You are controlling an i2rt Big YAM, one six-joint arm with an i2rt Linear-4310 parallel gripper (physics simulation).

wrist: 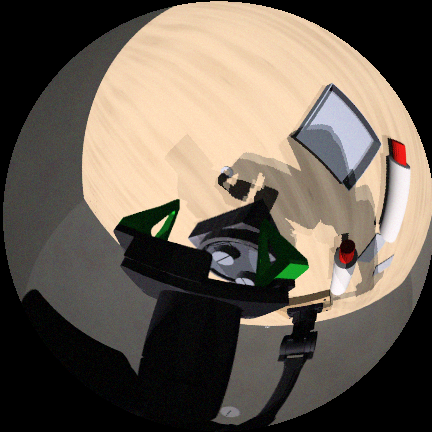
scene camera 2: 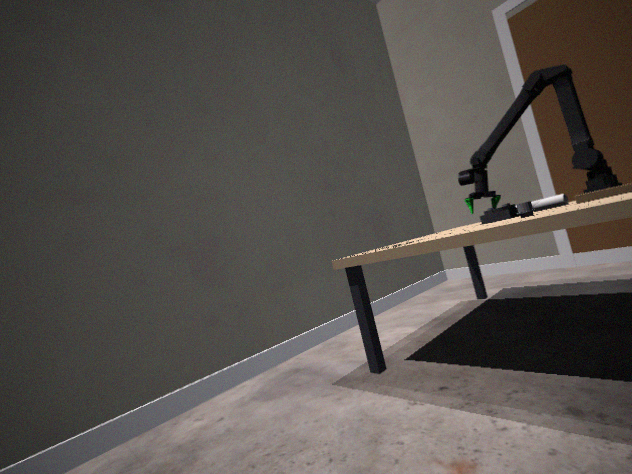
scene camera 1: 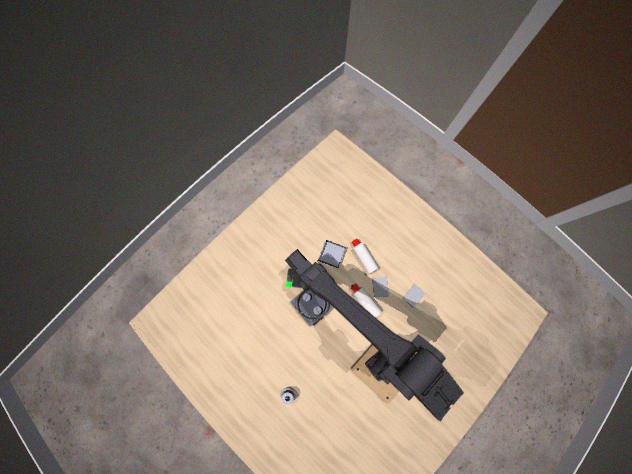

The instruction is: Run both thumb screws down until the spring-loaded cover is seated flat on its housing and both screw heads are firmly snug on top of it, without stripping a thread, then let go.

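Seen in the pictures: gripper, fingertip midpoint: (wrist: 220,212) (scene camera 2: 483,213); arm's base at its link origin: (wrist: 305,308) (scene camera 2: 603,190) (scene camera 1: 382,362).
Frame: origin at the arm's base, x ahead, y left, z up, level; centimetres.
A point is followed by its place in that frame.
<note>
The dark square housing (scene camera 1: 310,321) {x 29.4, y 12.7, z 1.4 cm} (scene camera 2: 497,214) {x 32.6, y 14.3, z 0.3 cm} (wrist: 225,224) {x 40.6, y 7.1, z 0.9 cm} stands on the table with the round grey cover (scene camera 1: 305,309) {x 34.2, y 11.4, z 2.6 cm} (wrist: 252,255) {x 36.0, y 4.8, z 2.7 cm} on its top. Two pale, slotted screw heads show on the cover: one screw head (scene camera 1: 307,296) {x 37.6, y 7.8, z 3.9 cm} (wrist: 222,258) {x 37.5, y 8.3, z 3.9 cm} and the other screw head (scene camera 1: 317,309) {x 31.4, y 7.7, z 4.0 cm} (wrist: 245,281) {x 31.3, y 7.6, z 4.0 cm}, partly hidden by a finger in the wrist view. Whether the cover is flat and the heads touch it cannot be told. My gripper (scene camera 2: 482,209) {x 43.3, y 5.5, z 2.3 cm} (wrist: 220,212) {x 43.3, y 5.5, z 2.3 cm} is open and empty, its green fingers pointing down above and beside the housing, off toward its upper-left side in scene camera 1.
A shallow grey tray (scene camera 1: 332,253) {x 45.8, y -11.1, z -2.5 cm} (wrist: 342,132) {x 46.0, y -11.3, z -2.5 cm} lies near the housing. Two white bottles with red caps, one bottle (scene camera 1: 366,257) {x 35.7, y -20.2, z 2.4 cm} (wrist: 397,200) {x 37.2, y -18.7, z 1.6 cm} and another bottle (scene camera 1: 369,303) {x 20.9, y -9.6, z 2.3 cm} (wrist: 343,275) {x 25.1, y -8.8, z 2.3 cm}, lie beyond. A small ring (wrist: 226,171) {x 46.3, y 4.5, z -2.4 cm} is by the arm's shadow. A metallic cylinder (scene camera 1: 288,395) {x 12.6, y 35.4, z 2.4 cm} stands apart.
</note>
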